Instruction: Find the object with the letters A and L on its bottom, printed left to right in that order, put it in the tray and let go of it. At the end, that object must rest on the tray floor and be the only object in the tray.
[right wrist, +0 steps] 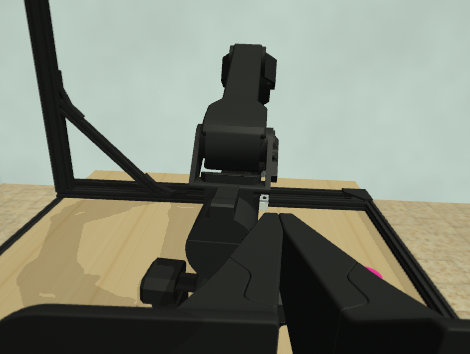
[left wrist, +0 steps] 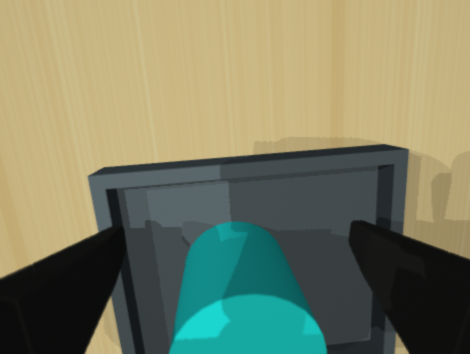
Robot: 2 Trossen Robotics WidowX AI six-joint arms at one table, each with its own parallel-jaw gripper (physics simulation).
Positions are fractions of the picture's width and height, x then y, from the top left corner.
Labels:
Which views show my right gripper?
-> The right wrist view only.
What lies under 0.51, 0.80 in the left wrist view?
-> A teal cylinder.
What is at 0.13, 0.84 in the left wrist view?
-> My left gripper.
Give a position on a grey tray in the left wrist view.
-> At 0.65, 0.57

